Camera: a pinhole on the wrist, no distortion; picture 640 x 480 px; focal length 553.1 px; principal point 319.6 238.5 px. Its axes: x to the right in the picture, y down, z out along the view. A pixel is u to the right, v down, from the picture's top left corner.
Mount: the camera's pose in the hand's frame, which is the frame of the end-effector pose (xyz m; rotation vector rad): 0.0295 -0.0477 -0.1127 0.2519 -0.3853 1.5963
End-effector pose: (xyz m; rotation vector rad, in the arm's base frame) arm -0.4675 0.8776 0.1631 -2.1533 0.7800 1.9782
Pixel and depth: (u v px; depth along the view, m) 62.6 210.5 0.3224
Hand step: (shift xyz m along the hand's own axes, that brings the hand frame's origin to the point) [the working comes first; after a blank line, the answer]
In the camera's frame: -0.1498 -0.0163 0.3224

0.0323 -0.3118 0.1258
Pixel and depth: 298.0 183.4 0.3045
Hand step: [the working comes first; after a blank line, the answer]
In the camera's frame: -0.0119 -0.0303 0.3045

0.0385 -0.1776 0.1645
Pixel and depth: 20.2 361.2 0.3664
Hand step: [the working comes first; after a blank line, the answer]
In the camera's frame: -0.1983 0.0813 0.3664

-0.0649 -0.3768 0.1382
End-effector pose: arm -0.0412 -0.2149 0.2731 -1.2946 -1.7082 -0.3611
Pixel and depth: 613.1 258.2 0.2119
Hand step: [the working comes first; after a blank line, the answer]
In the camera's frame: 0.1124 0.0075 0.2119

-0.0006 -0.0281 0.1246
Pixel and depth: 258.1 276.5 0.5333
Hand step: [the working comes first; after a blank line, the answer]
In the camera's frame: -0.0593 0.0366 0.5333

-0.0415 -0.3135 0.3495
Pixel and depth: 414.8 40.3 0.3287
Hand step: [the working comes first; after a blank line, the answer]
In the camera's frame: 0.0566 -0.1178 0.3287

0.1193 -0.1215 0.2214
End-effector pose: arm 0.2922 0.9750 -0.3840 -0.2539 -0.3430 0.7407
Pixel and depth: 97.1 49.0 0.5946
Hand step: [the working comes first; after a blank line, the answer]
In the camera's frame: -0.2392 -0.2037 0.5946

0.2050 -0.4952 0.3576
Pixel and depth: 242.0 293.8 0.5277
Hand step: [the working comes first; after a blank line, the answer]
In the camera's frame: -0.0740 0.0528 0.5277

-0.0562 -0.3253 0.3371
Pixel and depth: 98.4 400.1 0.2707
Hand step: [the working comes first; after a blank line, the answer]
In the camera's frame: -0.1083 0.0791 0.2707

-0.0617 -0.2563 0.0859
